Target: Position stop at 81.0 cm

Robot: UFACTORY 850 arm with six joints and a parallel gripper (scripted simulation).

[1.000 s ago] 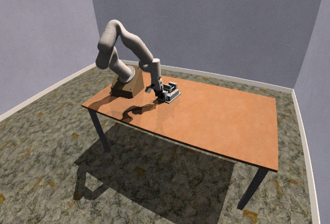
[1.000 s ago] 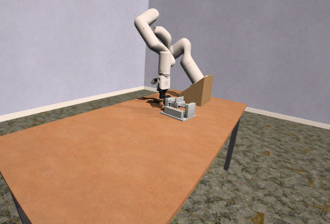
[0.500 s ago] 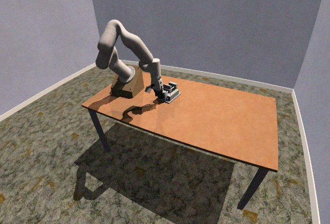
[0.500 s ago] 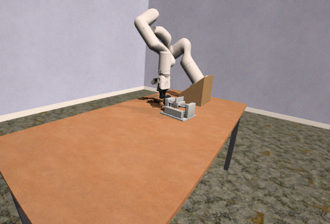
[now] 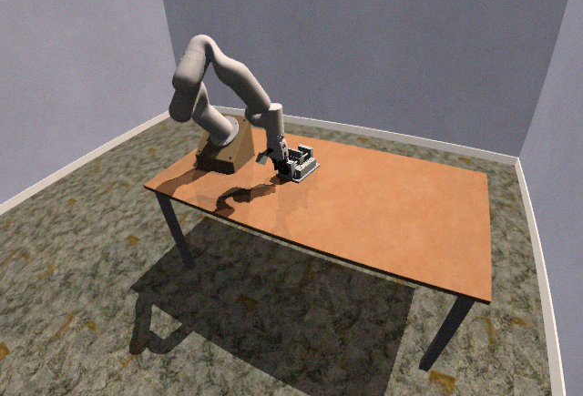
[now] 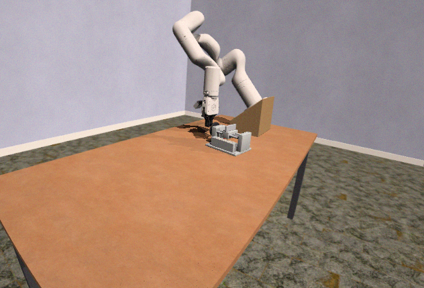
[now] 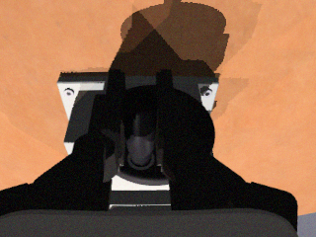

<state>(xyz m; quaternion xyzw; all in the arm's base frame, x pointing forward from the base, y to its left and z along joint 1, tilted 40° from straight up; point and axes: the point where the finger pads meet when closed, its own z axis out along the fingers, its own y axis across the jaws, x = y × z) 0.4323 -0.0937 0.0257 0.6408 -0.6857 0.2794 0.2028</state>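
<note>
Now: hand 20 mm to the right of the handwheel and 10 mm above it. The rest, counted from my hand: grey stop fixture 150 mm to the left, 20 mm ahead, 10 mm below.
</note>
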